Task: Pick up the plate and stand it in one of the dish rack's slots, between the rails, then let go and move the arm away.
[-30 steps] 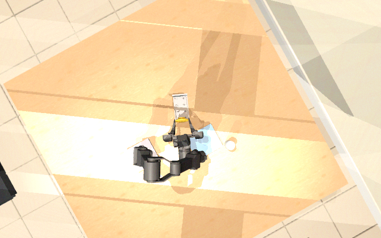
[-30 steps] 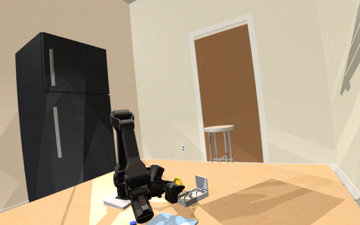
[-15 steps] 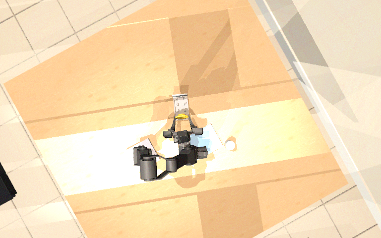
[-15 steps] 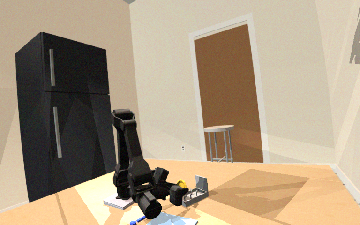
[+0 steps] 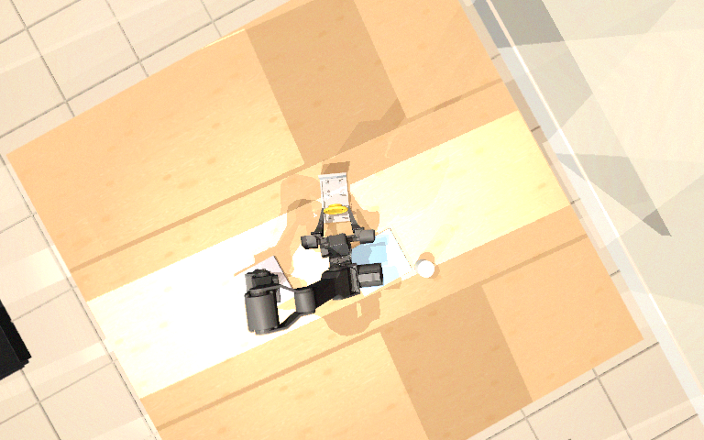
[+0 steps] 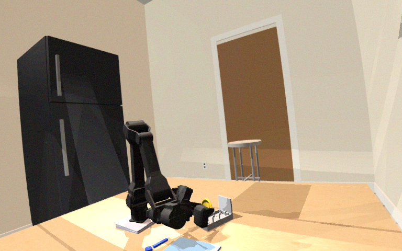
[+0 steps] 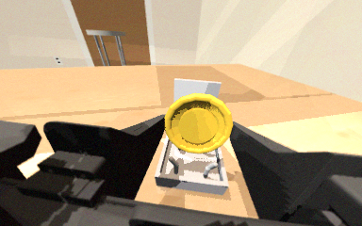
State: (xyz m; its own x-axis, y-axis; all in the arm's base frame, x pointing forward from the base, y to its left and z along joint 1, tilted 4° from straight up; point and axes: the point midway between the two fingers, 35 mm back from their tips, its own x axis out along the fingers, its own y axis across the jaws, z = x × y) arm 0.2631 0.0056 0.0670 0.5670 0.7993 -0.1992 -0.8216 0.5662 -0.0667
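Now: gripper tip 1 cm short of the dish rack, 2 cm to the right of it and 4 cm above it. The rest, counted from my gripper tip: plate 1 cm to the right; light blue mat 1 cm behind, 19 cm to the right, 6 cm below.
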